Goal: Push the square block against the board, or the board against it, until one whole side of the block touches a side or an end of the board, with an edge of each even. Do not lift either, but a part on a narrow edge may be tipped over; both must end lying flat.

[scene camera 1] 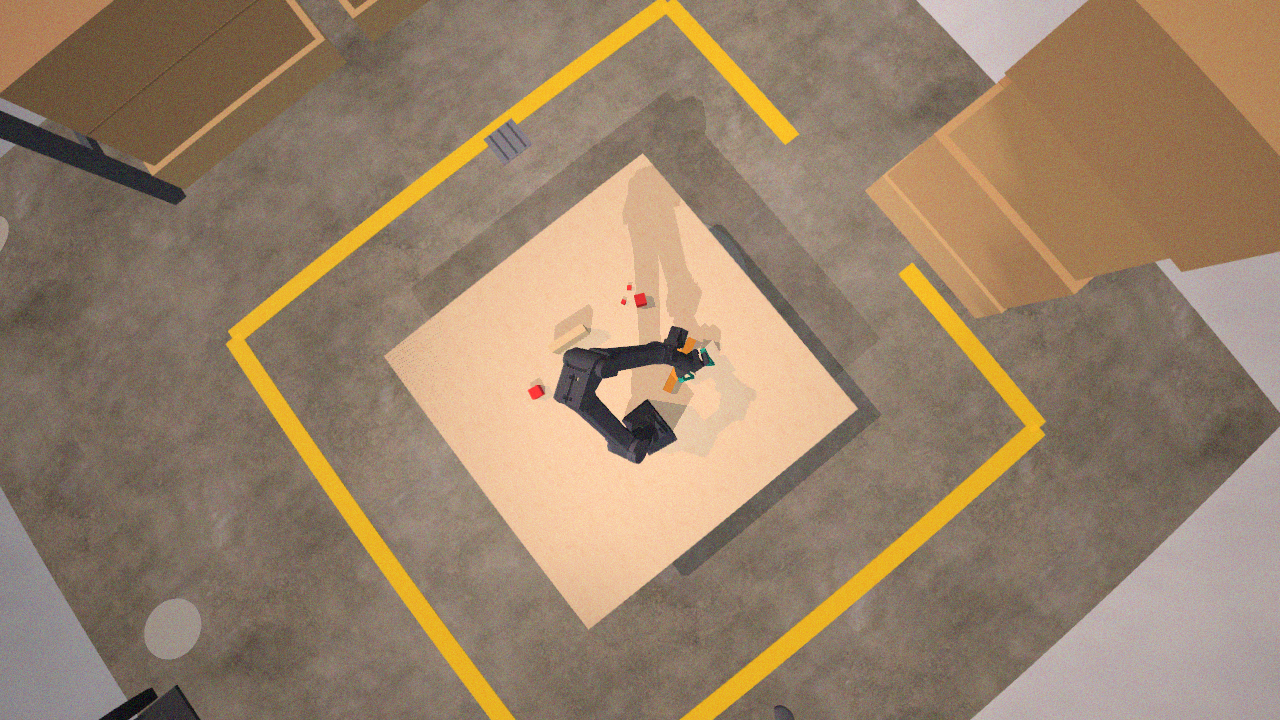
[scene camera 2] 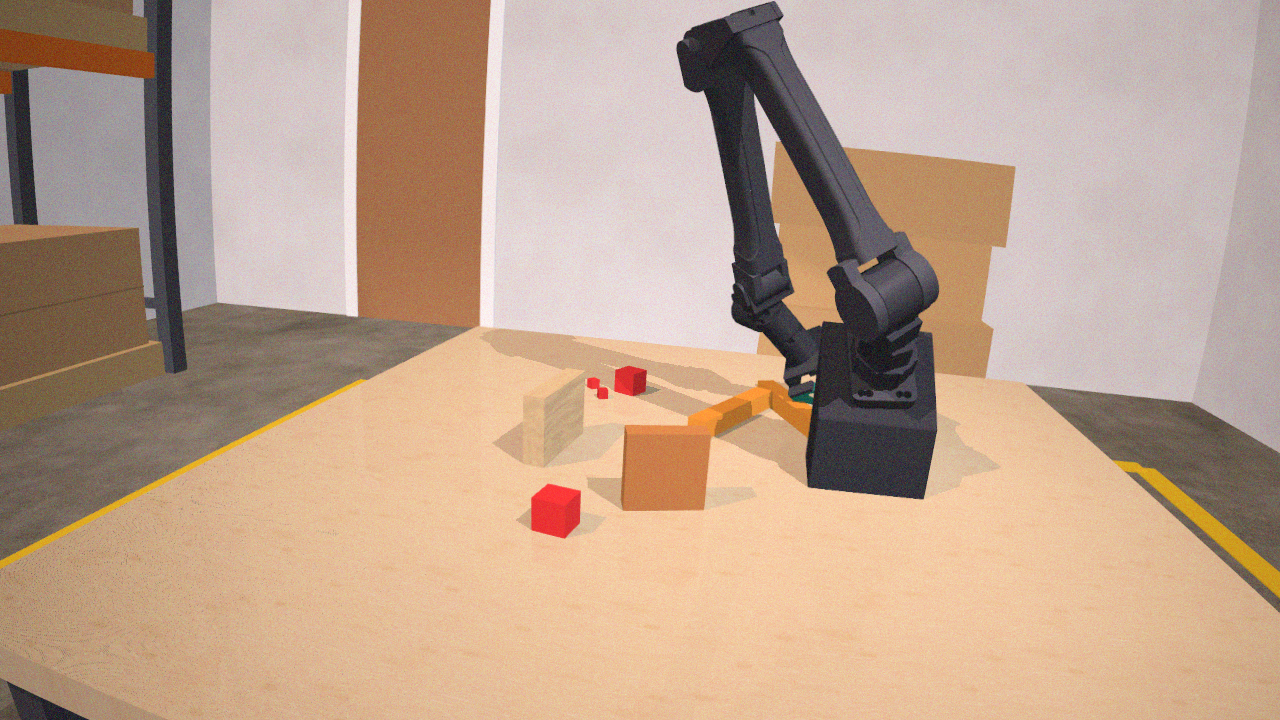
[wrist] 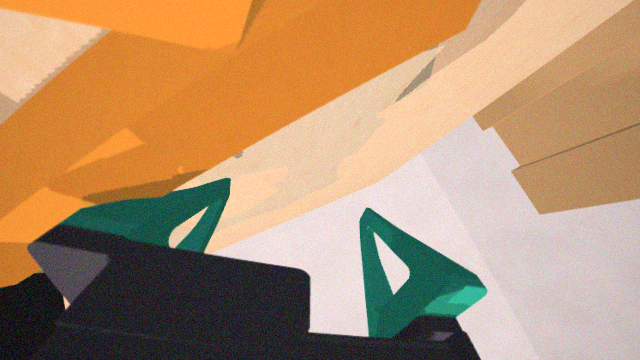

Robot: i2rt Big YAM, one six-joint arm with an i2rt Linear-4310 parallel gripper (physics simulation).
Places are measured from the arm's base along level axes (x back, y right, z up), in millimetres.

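Pixels of known places: gripper, fingertip midpoint: [scene camera 1: 703,370] [wrist: 300,200]; arm's base at its link origin: [scene camera 1: 649,429] [scene camera 2: 879,367].
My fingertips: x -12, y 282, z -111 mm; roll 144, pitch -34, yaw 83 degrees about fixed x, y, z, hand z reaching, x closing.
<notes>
For each thing: its top centre in the pictures, then the offset to it from my fingertips.
- brown-orange square block at its top centre: [scene camera 2: 667,429] dx -252, dy -431, dz +53 mm
- pale wooden board at its top centre: [scene camera 2: 556,382] [scene camera 1: 566,337] dx -419, dy -289, dz +53 mm
- orange bar at its top centre: [wrist: 138,178] [scene camera 2: 791,398] [scene camera 1: 679,364] dx -74, dy -51, dz -12 mm
The brown-orange square block [scene camera 2: 666,468] stands on a narrow edge, apart from the board; the arm hides it in scene camera 1. The pale wooden board [scene camera 1: 570,337] [scene camera 2: 553,420] stands on a long narrow edge, beyond the block in scene camera 2. My gripper [scene camera 1: 698,367] [wrist: 300,200] is open with nothing between its green fingertips. It is low beside two orange bars, far from the block and the board. In scene camera 2 the robot's base partly hides it.
One orange bar [scene camera 1: 687,342] [scene camera 2: 729,411] lies partly under the forearm; another orange bar [scene camera 1: 671,380] [scene camera 2: 790,413] meets or nearly meets it. A red cube [scene camera 1: 536,392] [scene camera 2: 554,511] sits near the block. Another red cube [scene camera 1: 640,300] [scene camera 2: 630,380] sits farther off beside two tiny red cubes.
</notes>
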